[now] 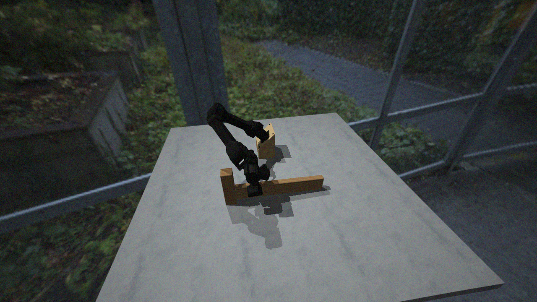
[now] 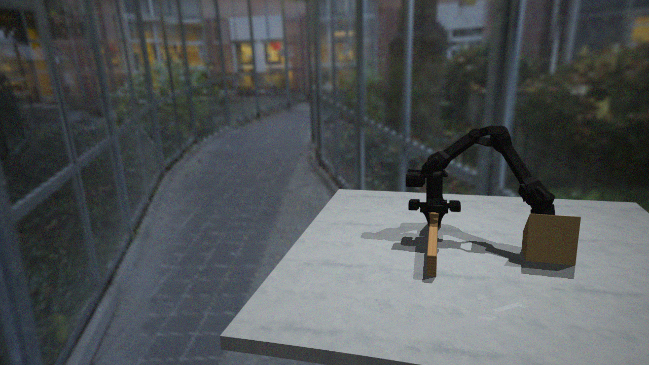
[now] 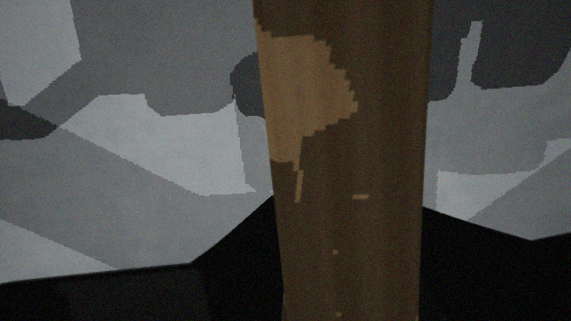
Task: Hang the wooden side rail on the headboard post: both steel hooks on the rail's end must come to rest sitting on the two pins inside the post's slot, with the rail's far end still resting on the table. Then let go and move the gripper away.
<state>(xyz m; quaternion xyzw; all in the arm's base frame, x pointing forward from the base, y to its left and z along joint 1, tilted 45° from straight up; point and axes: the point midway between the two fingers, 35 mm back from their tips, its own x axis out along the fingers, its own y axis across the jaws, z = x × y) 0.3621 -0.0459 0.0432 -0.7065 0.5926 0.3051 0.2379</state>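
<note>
My gripper tip is 110 mm to the left of the wooden headboard post, 50 mm below it and 20 mm short of it.
</note>
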